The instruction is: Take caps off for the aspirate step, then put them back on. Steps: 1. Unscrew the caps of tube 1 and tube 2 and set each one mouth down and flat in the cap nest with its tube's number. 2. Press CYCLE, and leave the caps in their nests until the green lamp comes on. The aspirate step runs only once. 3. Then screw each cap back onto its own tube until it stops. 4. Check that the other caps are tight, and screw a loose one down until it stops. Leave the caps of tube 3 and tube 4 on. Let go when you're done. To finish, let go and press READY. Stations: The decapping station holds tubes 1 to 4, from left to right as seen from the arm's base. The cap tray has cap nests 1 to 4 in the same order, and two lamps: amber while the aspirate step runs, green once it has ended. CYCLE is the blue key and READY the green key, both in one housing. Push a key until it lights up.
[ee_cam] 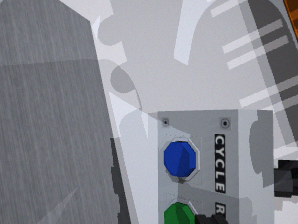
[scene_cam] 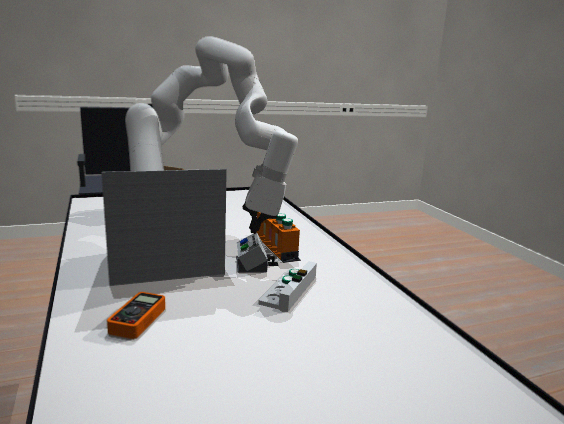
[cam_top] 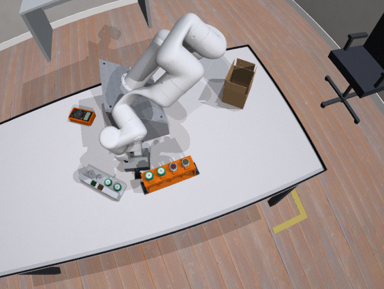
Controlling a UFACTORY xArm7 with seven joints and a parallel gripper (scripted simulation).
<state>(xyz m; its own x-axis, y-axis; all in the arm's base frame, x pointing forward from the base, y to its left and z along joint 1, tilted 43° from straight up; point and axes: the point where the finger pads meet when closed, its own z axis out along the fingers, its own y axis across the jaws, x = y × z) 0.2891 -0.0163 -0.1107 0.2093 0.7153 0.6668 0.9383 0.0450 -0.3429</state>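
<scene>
Right now my hand is 6 cm above the blue key, 4 cm to the right of it and 2 cm past it. The rest, counted from my hand: orange multimeter (35 cm behind, 23 cm to the right, 11 cm below); then green key (6 cm below, 3 cm behind); then grey key housing (8 cm below, 2 cm to the left, 1 cm behind).
</scene>
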